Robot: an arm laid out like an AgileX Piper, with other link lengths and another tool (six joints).
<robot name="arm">
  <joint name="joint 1" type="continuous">
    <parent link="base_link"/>
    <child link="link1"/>
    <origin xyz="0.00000 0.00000 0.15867" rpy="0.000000 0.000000 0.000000"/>
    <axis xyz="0 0 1"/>
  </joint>
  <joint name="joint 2" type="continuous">
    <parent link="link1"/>
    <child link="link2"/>
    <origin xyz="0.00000 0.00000 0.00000" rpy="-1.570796 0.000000 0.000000"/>
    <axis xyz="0 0 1"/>
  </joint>
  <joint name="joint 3" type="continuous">
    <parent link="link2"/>
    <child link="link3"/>
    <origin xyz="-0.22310 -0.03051 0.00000" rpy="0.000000 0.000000 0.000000"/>
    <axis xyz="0 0 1"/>
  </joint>
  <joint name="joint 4" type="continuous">
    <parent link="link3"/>
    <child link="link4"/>
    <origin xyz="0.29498 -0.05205 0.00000" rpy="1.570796 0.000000 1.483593"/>
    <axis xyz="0 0 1"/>
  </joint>
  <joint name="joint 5" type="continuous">
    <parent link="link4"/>
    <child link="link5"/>
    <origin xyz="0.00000 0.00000 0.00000" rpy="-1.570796 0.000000 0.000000"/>
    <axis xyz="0 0 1"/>
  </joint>
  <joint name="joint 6" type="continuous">
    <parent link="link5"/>
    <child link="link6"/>
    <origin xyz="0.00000 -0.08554 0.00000" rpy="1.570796 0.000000 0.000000"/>
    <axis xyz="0 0 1"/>
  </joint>
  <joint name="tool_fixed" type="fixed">
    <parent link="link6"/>
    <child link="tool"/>
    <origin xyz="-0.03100 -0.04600 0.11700" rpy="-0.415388 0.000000 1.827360"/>
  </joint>
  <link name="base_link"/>
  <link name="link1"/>
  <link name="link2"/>
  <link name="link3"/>
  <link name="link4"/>
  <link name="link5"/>
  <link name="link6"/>
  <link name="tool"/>
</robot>
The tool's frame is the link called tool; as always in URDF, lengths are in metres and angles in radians. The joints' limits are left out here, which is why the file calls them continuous.
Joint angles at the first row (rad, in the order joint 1, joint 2, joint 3, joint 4, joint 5, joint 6):
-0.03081, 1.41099, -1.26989, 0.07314, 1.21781, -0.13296
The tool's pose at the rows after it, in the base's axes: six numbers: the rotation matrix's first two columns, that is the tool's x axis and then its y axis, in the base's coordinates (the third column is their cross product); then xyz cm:
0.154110, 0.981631, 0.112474, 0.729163, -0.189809, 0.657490, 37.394, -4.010, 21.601
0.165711, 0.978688, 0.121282, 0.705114, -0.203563, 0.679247, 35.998, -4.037, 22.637
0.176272, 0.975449, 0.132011, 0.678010, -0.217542, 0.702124, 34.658, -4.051, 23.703
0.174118, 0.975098, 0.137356, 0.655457, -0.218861, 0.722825, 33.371, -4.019, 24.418
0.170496, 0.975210, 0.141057, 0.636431, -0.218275, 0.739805, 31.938, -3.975, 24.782
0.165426, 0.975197, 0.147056, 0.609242, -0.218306, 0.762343, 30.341, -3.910, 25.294
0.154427, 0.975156, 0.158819, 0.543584, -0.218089, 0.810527, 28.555, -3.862, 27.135
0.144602, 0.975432, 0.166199, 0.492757, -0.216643, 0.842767, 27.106, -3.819, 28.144
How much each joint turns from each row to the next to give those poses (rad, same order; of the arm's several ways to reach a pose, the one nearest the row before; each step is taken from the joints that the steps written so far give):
0.00002, -0.07540, 0.05331, 0.00000, 0.00203, 0.00473
-0.00003, -0.08282, 0.04948, -0.00064, 0.00095, 0.01659
0.00002, -0.08139, 0.04369, 0.00000, 0.00216, 0.01662
0.00001, -0.07892, 0.04854, -0.00001, -0.00078, 0.00222
0.00000, -0.08383, 0.05782, 0.00000, -0.00002, -0.00001
0.00000, -0.09905, 0.06174, 0.00089, 0.00115, 0.00038
-0.00001, -0.13215, 0.04889, 0.00001, 0.00016, 0.00200
0.00000, -0.10524, 0.04608, -0.00001, -0.00230, 0.00001

